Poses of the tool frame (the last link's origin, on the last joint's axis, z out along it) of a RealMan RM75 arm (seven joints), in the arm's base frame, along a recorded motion.
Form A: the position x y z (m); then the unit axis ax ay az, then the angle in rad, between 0 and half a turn.
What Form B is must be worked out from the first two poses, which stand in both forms.
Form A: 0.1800 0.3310 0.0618 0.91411 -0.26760 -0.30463 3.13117
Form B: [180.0 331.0 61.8], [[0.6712 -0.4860 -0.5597], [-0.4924 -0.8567 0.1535], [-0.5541 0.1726 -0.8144]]
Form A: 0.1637 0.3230 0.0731 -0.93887 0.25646 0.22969 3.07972
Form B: [163.7 323.0 73.1], [[0.7632 -0.4953 -0.4150], [-0.4669 -0.8667 0.1758], [-0.4467 0.0596 -0.8927]]
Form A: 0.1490 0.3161 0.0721 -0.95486 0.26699 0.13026 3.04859
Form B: [149.0 316.1 72.1], [[0.8239 -0.5209 -0.2234], [-0.4967 -0.8534 0.1581], [-0.2730 -0.0193 -0.9618]]
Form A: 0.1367 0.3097 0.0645 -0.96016 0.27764 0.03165 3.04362
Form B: [136.7 309.7 64.5], [[0.8442 -0.5350 -0.0335], [-0.5288 -0.8414 0.1115], [-0.0878 -0.0764 -0.9932]]
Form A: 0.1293 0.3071 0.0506 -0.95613 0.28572 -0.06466 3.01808
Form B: [129.3 307.1 50.6], [[0.8290 -0.5363 0.1584], [-0.5523 -0.8297 0.0810], [0.0880 -0.1546 -0.9841]]
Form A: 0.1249 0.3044 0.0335 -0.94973 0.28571 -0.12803 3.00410
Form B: [124.9 304.4 33.5], [[0.8049 -0.5226 0.2812], [-0.5577 -0.8281 0.0574], [0.2029 -0.2030 -0.9579]]
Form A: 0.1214 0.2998 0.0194 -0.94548 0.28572 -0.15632 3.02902
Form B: [121.4 299.8 19.4], [[0.7885 -0.5210 0.3268], [-0.5561 -0.8309 0.0172], [0.2626 -0.1953 -0.9450]]
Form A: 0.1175 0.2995 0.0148 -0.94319 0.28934 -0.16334 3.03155
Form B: [117.5 299.5 14.8], [[0.7799 -0.5262 0.3390], [-0.5621 -0.8270 0.0093], [0.2754 -0.1978 -0.9408]]
